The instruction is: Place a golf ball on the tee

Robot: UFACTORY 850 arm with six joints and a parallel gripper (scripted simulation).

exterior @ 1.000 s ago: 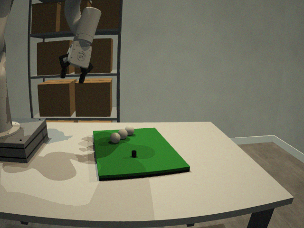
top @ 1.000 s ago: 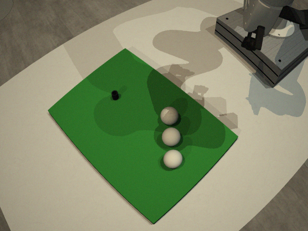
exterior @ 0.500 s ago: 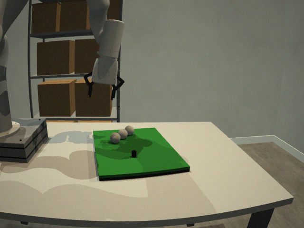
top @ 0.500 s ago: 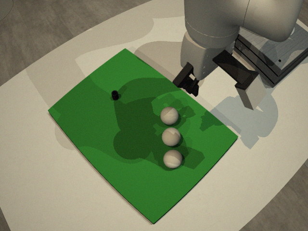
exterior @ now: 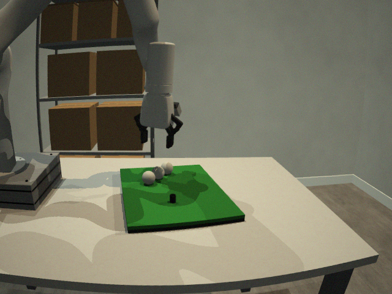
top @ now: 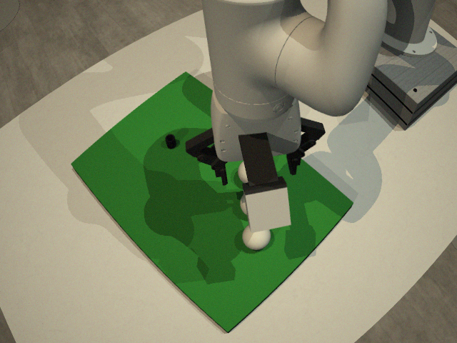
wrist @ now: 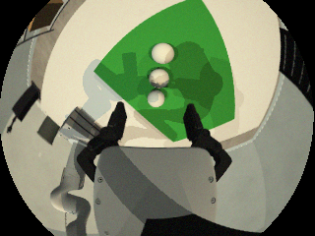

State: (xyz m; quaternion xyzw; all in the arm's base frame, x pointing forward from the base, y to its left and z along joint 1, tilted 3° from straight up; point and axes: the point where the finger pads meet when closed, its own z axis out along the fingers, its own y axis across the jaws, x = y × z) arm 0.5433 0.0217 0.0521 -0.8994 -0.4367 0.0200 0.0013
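My hand is 140 mm to the left of the green mat, 130 mm above it and 20 mm short of it.
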